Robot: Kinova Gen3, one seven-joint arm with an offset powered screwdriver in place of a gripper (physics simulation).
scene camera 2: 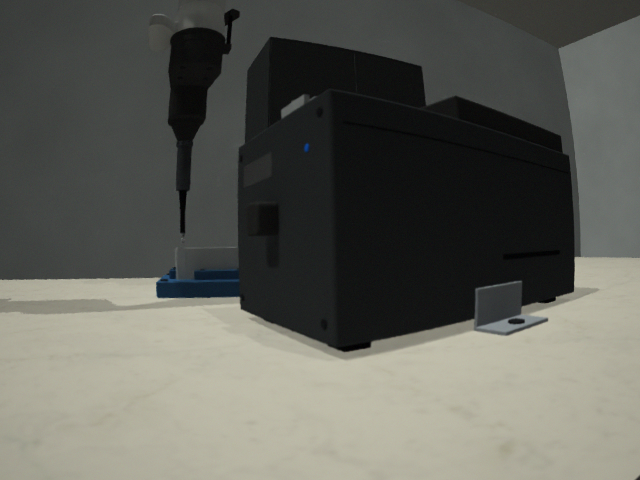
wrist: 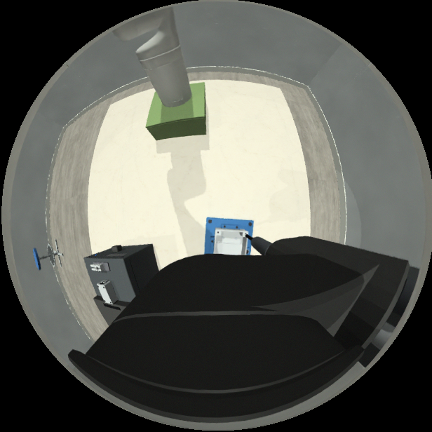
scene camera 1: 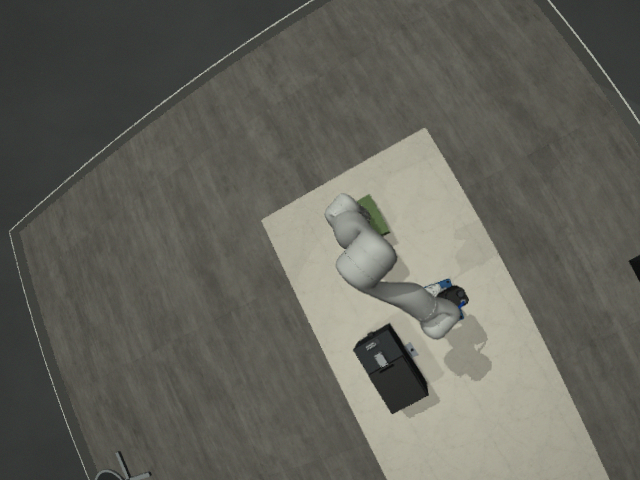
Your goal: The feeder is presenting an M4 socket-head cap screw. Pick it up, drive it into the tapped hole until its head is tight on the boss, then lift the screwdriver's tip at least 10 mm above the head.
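My screwdriver tip (scene camera 2: 182,231) (wrist: 247,236) points straight down over a corner of the white housing (scene camera 2: 211,257) (wrist: 231,244). A small light screw (scene camera 2: 182,238) hangs upright on the tip in scene camera 2, its lower end close above the housing's top edge. Whether it touches the tapped hole cannot be told. In the wrist view the tip is beside the housing's upper right corner. The housing sits on a blue fixture (scene camera 1: 445,283) (scene camera 2: 199,288) (wrist: 215,221). The black feeder (scene camera 1: 398,384) (scene camera 2: 413,206) (wrist: 117,265) stands apart from it. The arm hides the tip in scene camera 1.
A green block (scene camera 1: 377,214) (wrist: 176,129) is at the arm's base. A small grey angle bracket (scene camera 1: 411,349) (scene camera 2: 497,304) stands beside the feeder. The feeder's tall body is to the right of the screwdriver in scene camera 2. The table's edges border the dark floor.
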